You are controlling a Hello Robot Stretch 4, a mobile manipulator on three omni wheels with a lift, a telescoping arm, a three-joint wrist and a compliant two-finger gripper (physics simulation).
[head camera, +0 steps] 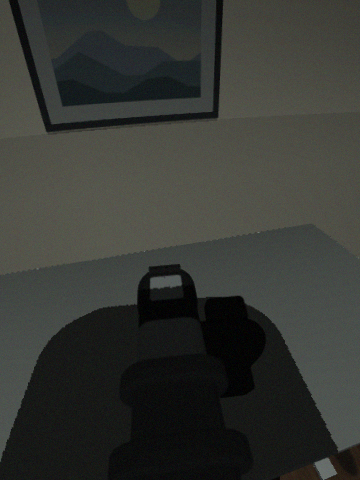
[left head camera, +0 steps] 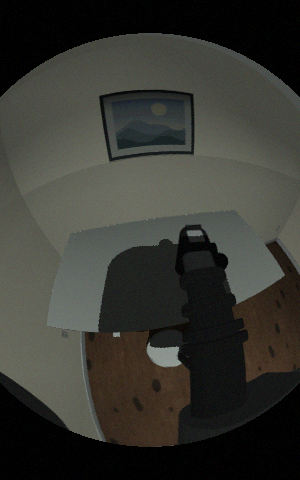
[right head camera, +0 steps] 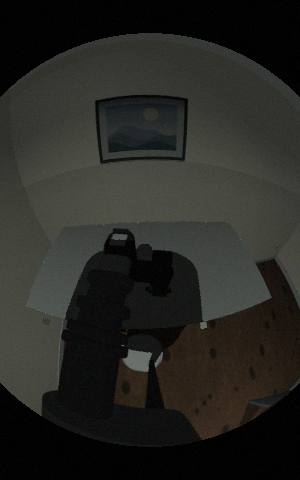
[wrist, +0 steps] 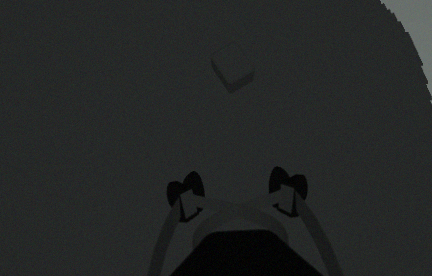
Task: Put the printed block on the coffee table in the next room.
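Where they show: gripper, fingertip midpoint: (wrist: pixel 236 185); robot's base, origin of the base link: (left head camera: pixel 167 347) (right head camera: pixel 142 351).
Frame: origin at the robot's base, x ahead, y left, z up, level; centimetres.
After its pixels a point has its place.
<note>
A small box-shaped block (wrist: pixel 232 65) @[x 47.1, y -9.3, z 95.1 cm], dim and grey, lies on a dark shaded surface in the upper middle of the wrist view. Its print cannot be made out in this light. My gripper (wrist: pixel 236 185) @[x 35.1, y -8.7, z 94.7 cm] is open and empty, its two fingertips wide apart. The block shows beyond the fingertips, above the gap between them in the picture, apart from both. In the head views the arm reaches over a pale grey table (head camera: pixel 270 260) @[x 78.7, y -40.4, z 92.3 cm] (left head camera: pixel 250 250) @[x 52.4, y -58.4, z 92.3 cm] (right head camera: pixel 225 260) @[x 57.0, y -51.9, z 92.3 cm] with a large dark patch on it; the fingers are hidden there. Whether this is the coffee table cannot be told.
A framed mountain picture (head camera: pixel 125 70) @[x 94.0, y 6.8, z 154.9 cm] (left head camera: pixel 150 125) @[x 94.2, y 5.4, z 159.6 cm] (right head camera: pixel 142 130) @[x 94.3, y 4.6, z 159.5 cm] hangs on the wall behind the table. A white round object (left head camera: pixel 162 357) @[x -9.3, y 5.5, z 18.7 cm] (right head camera: pixel 140 362) @[x -10.4, y -0.6, z 18.7 cm] is low down by the table's near edge. Brown spotted floor (left head camera: pixel 135 390) @[x -55.8, y 33.9, z -2.8 cm] (right head camera: pixel 225 370) @[x -31.7, y -95.6, z -2.7 cm] shows below and to the right.
</note>
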